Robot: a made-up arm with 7 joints. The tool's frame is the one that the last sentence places. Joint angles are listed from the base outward.
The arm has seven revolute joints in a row. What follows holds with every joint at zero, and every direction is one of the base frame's. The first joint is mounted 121.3 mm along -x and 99.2 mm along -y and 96.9 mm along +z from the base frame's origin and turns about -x. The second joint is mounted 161.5 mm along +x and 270.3 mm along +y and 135.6 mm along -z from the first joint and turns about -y. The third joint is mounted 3.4 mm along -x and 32.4 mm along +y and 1.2 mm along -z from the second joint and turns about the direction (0.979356, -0.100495, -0.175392). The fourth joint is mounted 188.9 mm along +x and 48.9 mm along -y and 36.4 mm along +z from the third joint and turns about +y. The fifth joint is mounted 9 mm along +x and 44.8 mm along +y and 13.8 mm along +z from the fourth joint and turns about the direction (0.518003, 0.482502, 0.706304). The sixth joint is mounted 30.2 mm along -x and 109.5 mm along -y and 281.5 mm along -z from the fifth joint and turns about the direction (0.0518, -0.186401, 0.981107). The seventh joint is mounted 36 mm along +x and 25.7 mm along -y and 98.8 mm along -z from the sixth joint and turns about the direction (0.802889, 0.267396, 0.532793). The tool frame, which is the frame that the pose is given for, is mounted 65.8 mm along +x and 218.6 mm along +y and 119.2 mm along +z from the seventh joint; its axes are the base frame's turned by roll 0.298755, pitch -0.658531 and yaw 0.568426 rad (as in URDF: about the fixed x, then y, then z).
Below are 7 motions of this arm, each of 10 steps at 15 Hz.
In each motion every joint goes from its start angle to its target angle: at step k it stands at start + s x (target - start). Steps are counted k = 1, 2, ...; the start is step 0. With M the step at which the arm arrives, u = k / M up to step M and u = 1 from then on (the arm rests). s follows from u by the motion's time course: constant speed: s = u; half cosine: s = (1 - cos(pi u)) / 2; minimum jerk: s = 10 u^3 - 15 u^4 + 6 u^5.
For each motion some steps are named. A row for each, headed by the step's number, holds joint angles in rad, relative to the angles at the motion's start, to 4 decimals.
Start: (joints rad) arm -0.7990 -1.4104 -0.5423 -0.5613 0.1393 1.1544 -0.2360
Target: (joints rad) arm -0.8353 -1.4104 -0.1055 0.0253 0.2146 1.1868 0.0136
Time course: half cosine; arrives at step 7
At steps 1, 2, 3, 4, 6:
1: -0.0018 0.0000 0.0216 0.0290 0.0037 0.0016 0.0124
2: -0.0068 0.0000 0.0822 0.1104 0.0142 0.0061 0.0470
3: -0.0141 0.0000 0.1698 0.2280 0.0293 0.0126 0.0970
4: -0.0222 0.0000 0.2670 0.3586 0.0460 0.0198 0.1526
6: -0.0345 0.0000 0.4152 0.5576 0.0716 0.0308 0.2372

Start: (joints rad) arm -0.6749 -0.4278 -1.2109 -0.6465 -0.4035 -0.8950 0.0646
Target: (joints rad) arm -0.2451 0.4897 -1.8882 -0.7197 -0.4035 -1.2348 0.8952
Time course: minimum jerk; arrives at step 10
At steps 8, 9, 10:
8: 0.4049 0.8644 -0.6381 -0.0690 0.0000 -0.3201 0.7825
9: 0.4261 0.9096 -0.6715 -0.0726 0.0000 -0.3369 0.8235
10: 0.4298 0.9175 -0.6773 -0.0732 0.0000 -0.3398 0.8306

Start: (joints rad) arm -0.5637 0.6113 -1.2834 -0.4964 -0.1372 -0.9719 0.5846
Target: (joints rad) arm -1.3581 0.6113 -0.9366 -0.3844 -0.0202 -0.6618 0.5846
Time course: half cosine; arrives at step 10
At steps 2, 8, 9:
2: -0.0759 0.0000 0.0331 0.0107 0.0112 0.0296 0.0000
8: -0.7185 0.0000 0.3137 0.1013 0.1058 0.2805 0.0000
9: -0.7750 0.0000 0.3383 0.1093 0.1141 0.3025 0.0000

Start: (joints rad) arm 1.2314 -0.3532 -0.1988 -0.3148 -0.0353 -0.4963 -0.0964
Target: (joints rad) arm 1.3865 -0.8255 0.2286 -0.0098 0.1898 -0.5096 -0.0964
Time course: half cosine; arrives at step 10
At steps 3, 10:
3: 0.0320 -0.0973 0.0881 0.0629 0.0464 -0.0027 0.0000
10: 0.1551 -0.4723 0.4274 0.3050 0.2251 -0.0133 0.0000

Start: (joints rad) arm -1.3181 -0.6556 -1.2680 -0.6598 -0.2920 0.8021 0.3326
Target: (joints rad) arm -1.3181 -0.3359 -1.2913 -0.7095 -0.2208 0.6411 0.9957
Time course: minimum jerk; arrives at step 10
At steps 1, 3, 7, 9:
1: 0.0000 0.0027 -0.0002 -0.0004 0.0006 -0.0014 0.0057
3: 0.0000 0.0521 -0.0038 -0.0081 0.0116 -0.0263 0.1081
7: 0.0000 0.2676 -0.0195 -0.0416 0.0596 -0.1347 0.5550
9: 0.0000 0.3170 -0.0231 -0.0493 0.0706 -0.1596 0.6574

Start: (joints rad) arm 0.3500 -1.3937 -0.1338 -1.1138 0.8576 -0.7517 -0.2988
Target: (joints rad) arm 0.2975 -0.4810 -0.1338 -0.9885 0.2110 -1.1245 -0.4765
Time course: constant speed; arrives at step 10
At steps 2, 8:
2: -0.0105 0.1825 0.0000 0.0251 -0.1293 -0.0746 -0.0355
8: -0.0420 0.7302 0.0000 0.1002 -0.5173 -0.2982 -0.1422

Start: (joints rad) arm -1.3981 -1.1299 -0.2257 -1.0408 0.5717 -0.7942 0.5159
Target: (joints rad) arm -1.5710 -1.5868 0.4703 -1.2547 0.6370 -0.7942 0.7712
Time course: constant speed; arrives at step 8
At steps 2, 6, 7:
2: -0.0432 -0.1142 0.1740 -0.0535 0.0163 0.0000 0.0638
6: -0.1297 -0.3427 0.5220 -0.1604 0.0490 0.0000 0.1915
7: -0.1513 -0.3998 0.6090 -0.1872 0.0571 0.0000 0.2234

